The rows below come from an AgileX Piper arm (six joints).
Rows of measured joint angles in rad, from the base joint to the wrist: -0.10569, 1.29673, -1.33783, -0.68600, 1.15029, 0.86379; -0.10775, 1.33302, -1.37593, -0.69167, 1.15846, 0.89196; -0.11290, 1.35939, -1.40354, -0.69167, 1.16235, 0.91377; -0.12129, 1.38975, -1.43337, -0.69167, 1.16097, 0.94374; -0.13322, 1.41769, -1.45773, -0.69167, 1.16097, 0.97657; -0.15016, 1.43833, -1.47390, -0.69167, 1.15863, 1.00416; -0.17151, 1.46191, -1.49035, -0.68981, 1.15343, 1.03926; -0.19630, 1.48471, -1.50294, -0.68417, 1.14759, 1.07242; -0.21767, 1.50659, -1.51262, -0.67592, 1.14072, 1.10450; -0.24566, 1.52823, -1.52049, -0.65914, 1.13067, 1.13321; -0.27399, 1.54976, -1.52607, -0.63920, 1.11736, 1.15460; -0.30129, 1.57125, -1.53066, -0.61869, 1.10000, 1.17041; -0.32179, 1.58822, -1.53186, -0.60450, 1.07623, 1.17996; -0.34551, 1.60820, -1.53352, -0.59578, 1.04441, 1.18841
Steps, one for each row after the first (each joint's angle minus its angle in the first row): -0.00206, 0.03629, -0.03810, -0.00567, 0.00817, 0.02817; -0.00721, 0.06266, -0.06571, -0.00567, 0.01206, 0.04998; -0.01560, 0.09302, -0.09554, -0.00567, 0.01068, 0.07995; -0.02753, 0.12096, -0.11990, -0.00567, 0.01068, 0.11278; -0.04447, 0.14160, -0.13607, -0.00567, 0.00834, 0.14037; -0.06582, 0.16518, -0.15252, -0.00381, 0.00314, 0.17547; -0.09061, 0.18798, -0.16511, 0.00183, -0.00270, 0.20863; -0.11198, 0.20986, -0.17479, 0.01008, -0.00957, 0.24071; -0.13997, 0.23150, -0.18266, 0.02686, -0.01962, 0.26942; -0.16830, 0.25303, -0.18824, 0.04680, -0.03293, 0.29081; -0.19560, 0.27452, -0.19283, 0.06731, -0.05029, 0.30662; -0.21610, 0.29149, -0.19403, 0.08150, -0.07406, 0.31617; -0.23982, 0.31147, -0.19569, 0.09022, -0.10588, 0.32462
